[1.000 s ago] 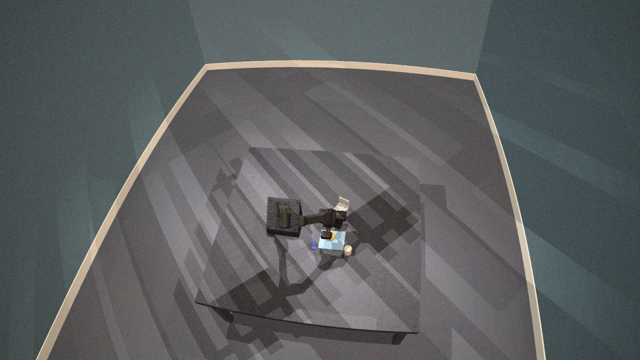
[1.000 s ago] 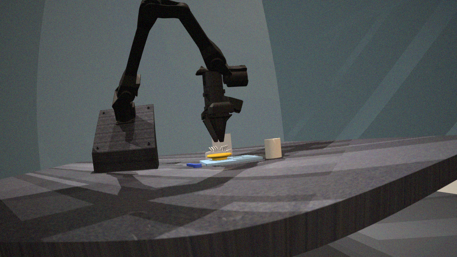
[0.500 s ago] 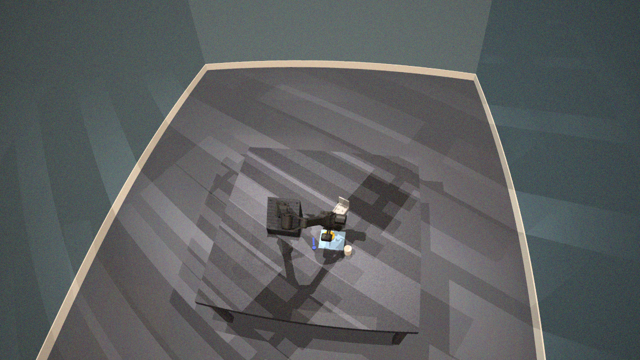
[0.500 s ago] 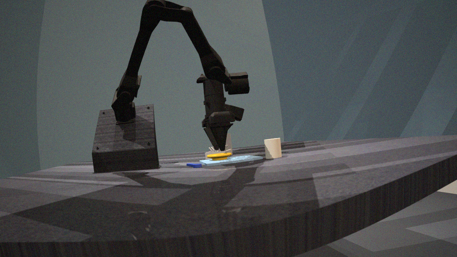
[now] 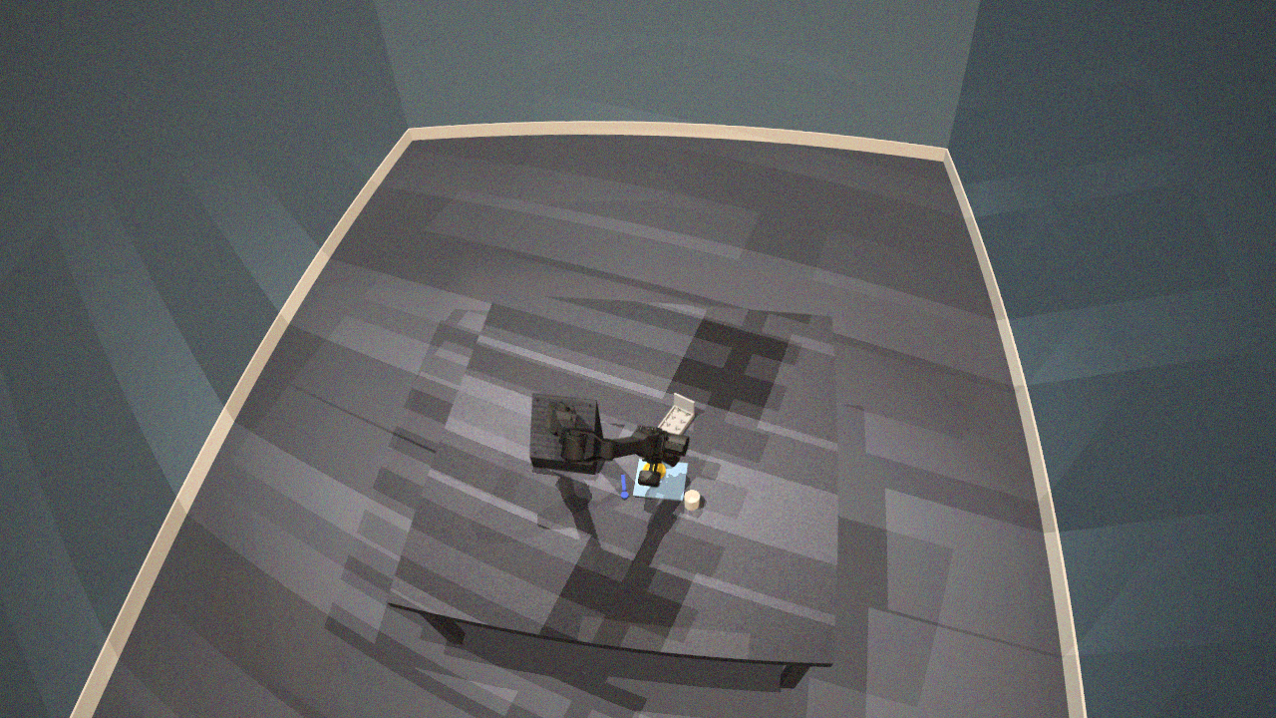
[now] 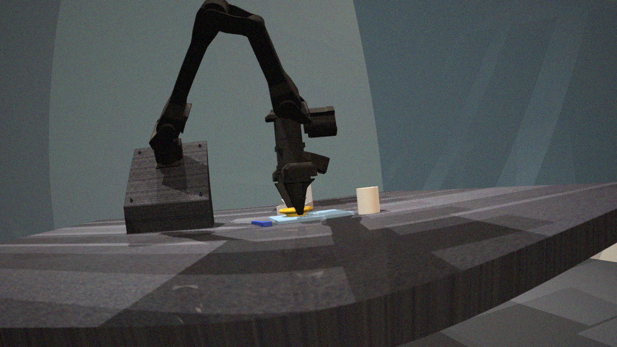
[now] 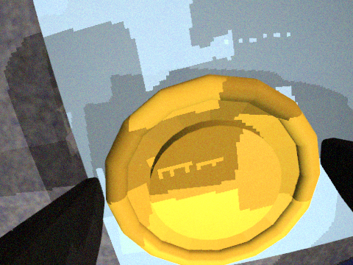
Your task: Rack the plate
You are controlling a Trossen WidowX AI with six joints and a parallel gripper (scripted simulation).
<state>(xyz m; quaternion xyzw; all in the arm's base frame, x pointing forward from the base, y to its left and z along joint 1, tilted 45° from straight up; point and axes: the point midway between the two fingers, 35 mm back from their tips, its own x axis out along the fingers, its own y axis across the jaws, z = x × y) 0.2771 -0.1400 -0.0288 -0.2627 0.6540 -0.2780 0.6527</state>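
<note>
Now: the light blue mat 20 mm to the right of my gripper tip, 20 mm ahead of it and 10 mm below it. Round my gripper tip: yellow plate 10 mm above; then blue spoon 80 mm behind, 70 mm to the right, 10 mm below; then cream cup 130 mm ahead, 90 mm to the right, 20 mm above.
</note>
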